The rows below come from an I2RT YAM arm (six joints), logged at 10 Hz.
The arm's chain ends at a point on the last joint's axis. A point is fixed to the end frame.
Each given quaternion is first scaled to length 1.
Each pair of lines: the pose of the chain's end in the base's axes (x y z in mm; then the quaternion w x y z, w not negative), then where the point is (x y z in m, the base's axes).
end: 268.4, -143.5, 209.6, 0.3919, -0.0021, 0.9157, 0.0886
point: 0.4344 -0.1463 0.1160
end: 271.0, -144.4, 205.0, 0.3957, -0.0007, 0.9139, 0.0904
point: 0.4378 -0.1471 0.1128
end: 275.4, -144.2, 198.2, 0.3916, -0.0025, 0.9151, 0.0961
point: 0.4414 -0.1447 0.1046
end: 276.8, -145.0, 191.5, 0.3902, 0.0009, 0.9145, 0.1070
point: 0.4426 -0.1429 0.0974
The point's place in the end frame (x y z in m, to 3 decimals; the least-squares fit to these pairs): -0.048 -0.030 0.182
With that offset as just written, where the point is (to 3 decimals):
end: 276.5, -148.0, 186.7, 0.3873, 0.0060, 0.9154, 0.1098
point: 0.442 -0.146 0.091
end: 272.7, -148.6, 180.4, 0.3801, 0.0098, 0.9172, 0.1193
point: 0.436 -0.144 0.083
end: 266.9, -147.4, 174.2, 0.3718, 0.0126, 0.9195, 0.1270
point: 0.429 -0.141 0.074
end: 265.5, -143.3, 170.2, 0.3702, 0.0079, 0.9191, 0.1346
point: 0.427 -0.134 0.070
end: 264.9, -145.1, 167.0, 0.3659, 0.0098, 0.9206, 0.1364
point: 0.426 -0.135 0.065
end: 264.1, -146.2, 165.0, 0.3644, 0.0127, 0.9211, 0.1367
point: 0.424 -0.137 0.062
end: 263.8, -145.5, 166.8, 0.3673, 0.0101, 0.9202, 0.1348
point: 0.425 -0.136 0.065
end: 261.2, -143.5, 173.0, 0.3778, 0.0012, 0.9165, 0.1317
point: 0.425 -0.134 0.075
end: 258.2, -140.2, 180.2, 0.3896, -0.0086, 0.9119, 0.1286
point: 0.424 -0.129 0.087
